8 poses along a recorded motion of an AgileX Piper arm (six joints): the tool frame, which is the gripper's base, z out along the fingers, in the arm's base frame.
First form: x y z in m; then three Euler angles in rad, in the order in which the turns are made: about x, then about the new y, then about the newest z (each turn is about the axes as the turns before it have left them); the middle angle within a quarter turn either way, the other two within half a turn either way.
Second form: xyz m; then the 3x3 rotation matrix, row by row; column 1 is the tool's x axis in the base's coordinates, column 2 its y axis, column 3 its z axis. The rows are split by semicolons. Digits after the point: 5 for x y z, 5 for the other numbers.
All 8 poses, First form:
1: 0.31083, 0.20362, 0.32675, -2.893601, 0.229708, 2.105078
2: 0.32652, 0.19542, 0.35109, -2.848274, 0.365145, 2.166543
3: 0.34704, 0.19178, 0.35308, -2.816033, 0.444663, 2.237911
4: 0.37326, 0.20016, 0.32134, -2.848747, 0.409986, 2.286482
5: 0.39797, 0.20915, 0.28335, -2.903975, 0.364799, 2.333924
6: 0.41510, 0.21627, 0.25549, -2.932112, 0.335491, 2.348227
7: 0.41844, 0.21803, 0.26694, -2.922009, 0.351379, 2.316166
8: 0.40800, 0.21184, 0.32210, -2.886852, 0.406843, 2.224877
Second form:
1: 0.31083, 0.20362, 0.32675; -0.49585, -0.83803, 0.22769; -0.80585, 0.54174, 0.23901; -0.32365, -0.06497, -0.94394
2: 0.32652, 0.19542, 0.35109; -0.52413, -0.77316, 0.35708; -0.73444, 0.62262, 0.27007; -0.43113, -0.12071, -0.89418
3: 0.34704, 0.19178, 0.35308; -0.55855, -0.70921, 0.43015; -0.65922, 0.69431, 0.28874; -0.50343, -0.12229, -0.85534
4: 0.37326, 0.20016, 0.32134; -0.60176, -0.69210, 0.39860; -0.64702, 0.71503, 0.26475; -0.46825, -0.09858, -0.87808
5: 0.39797, 0.20915, 0.28335; -0.64570, -0.67512, 0.35676; -0.64433, 0.73245, 0.21990; -0.40977, -0.08788, -0.90795
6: 0.41510, 0.21627, 0.25549; -0.66234, -0.67298, 0.32923; -0.64911, 0.73491, 0.19636; -0.37410, -0.08365, -0.92361
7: 0.41844, 0.21803, 0.26694; -0.63680, -0.68994, 0.34419; -0.66634, 0.71705, 0.20451; -0.38791, -0.09912, -0.91635
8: 0.40800, 0.21184, 0.32210; -0.55877, -0.72883, 0.39571; -0.70733, 0.66793, 0.23143; -0.43298, -0.15058, -0.88874
